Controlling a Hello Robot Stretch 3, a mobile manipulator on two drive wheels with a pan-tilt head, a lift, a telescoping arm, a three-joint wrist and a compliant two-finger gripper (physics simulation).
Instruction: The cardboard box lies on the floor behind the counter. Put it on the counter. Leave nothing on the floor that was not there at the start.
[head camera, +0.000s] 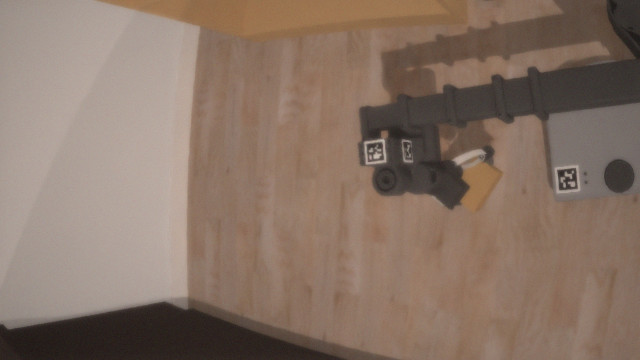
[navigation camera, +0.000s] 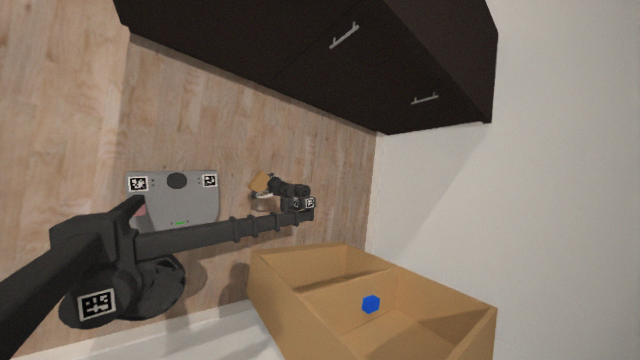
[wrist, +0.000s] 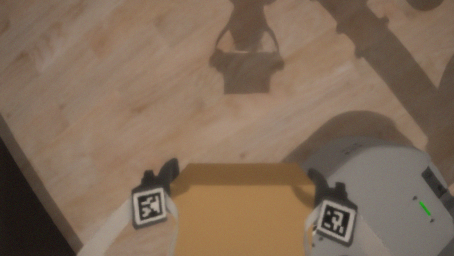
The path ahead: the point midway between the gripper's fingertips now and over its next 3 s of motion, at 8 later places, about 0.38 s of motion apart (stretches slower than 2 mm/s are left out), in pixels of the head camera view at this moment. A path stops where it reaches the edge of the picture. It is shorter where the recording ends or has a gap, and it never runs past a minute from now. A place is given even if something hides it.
My gripper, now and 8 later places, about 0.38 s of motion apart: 472, 178; 454, 179; 377, 184; 299, 188; 290, 187; 295, 184; 289, 183; 270, 183; 245, 183
